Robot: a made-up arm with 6 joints.
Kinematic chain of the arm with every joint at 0, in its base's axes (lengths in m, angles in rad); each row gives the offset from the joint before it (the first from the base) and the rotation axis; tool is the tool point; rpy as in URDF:
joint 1: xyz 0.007 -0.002 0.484 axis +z
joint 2: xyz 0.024 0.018 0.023 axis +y
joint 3: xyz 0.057 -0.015 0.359 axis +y
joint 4: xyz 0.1 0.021 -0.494 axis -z
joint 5: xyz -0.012 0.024 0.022 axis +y
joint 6: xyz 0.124 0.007 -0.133 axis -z
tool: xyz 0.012 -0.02 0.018 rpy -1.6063 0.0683 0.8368
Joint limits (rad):
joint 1: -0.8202..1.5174
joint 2: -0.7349..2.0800
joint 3: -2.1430..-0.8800
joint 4: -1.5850..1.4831
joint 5: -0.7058..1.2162
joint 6: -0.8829..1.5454
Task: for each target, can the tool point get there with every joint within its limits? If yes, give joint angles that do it. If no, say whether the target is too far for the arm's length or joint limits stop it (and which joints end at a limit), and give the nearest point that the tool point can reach.
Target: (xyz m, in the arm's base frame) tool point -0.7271 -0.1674 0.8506
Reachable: no: joint limits stop it (at a limit: joint 2, joint 3, joint 5, joint 6) | nearest point -0.3039 -0.0720 1.3260 | short by 0.644 m
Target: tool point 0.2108 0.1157 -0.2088
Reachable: yes | joints 0.2542 1.6663 -1.3040 0.9542 0.9947 0.6204
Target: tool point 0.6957 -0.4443 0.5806
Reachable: yes | joints -0.6087 0.3725 -1.2804 0.1353 0.3434 -0.4652
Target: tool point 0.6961 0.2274 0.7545
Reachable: yes | joints 0.2105 0.0481 -1.1357 -0.4420 0.1210 0.0144
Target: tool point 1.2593 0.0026 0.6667
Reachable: no: too far | nearest point 1.0116 0.0017 0.6345 | short by 0.250 m
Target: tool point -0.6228 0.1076 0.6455
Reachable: no: joint limits stop it (at a limit: joint 1, joint 2, joint 3, joint 4, joint 5, joint 6) | nearest point -0.1756 0.2943 0.9019 | short by 0.548 m
